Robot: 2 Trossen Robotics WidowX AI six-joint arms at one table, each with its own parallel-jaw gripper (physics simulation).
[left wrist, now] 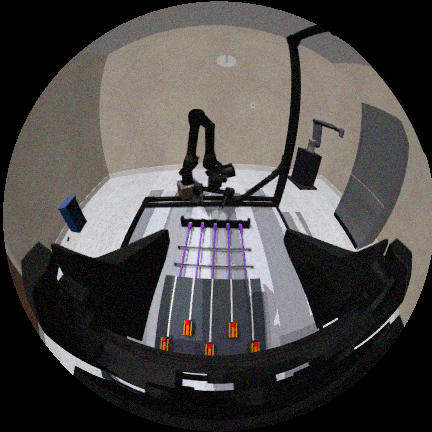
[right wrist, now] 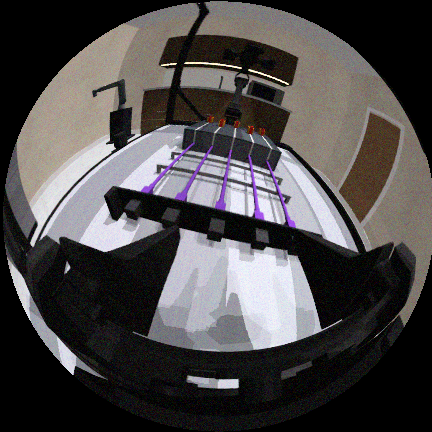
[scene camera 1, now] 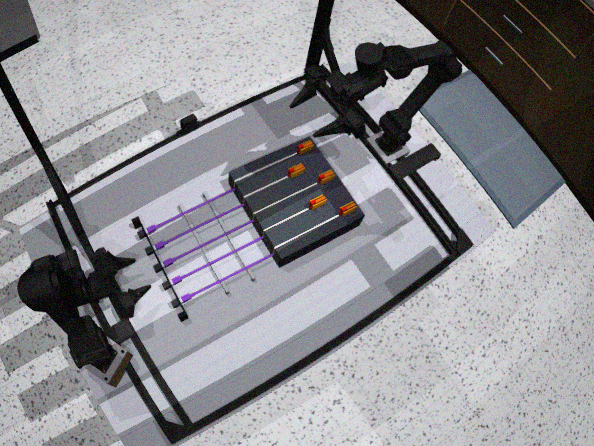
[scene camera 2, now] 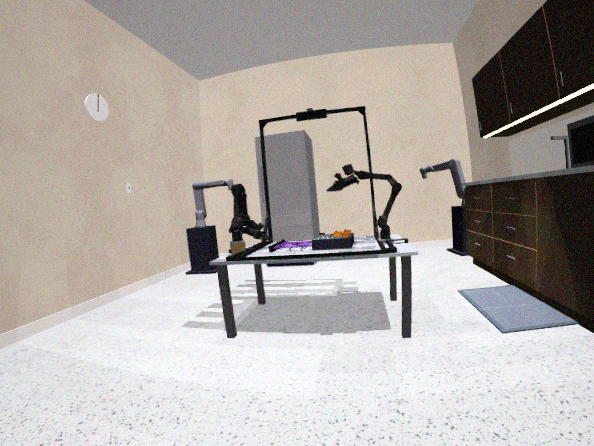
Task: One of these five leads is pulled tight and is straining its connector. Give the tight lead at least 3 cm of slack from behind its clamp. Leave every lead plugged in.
Note:
My left gripper (scene camera 1: 301,121) is open, holding nothing. My right gripper (scene camera 1: 142,273) is open, holding nothing.
My left gripper is seen too in the left wrist view (left wrist: 228,235). My right gripper is seen too in the right wrist view (right wrist: 239,234).

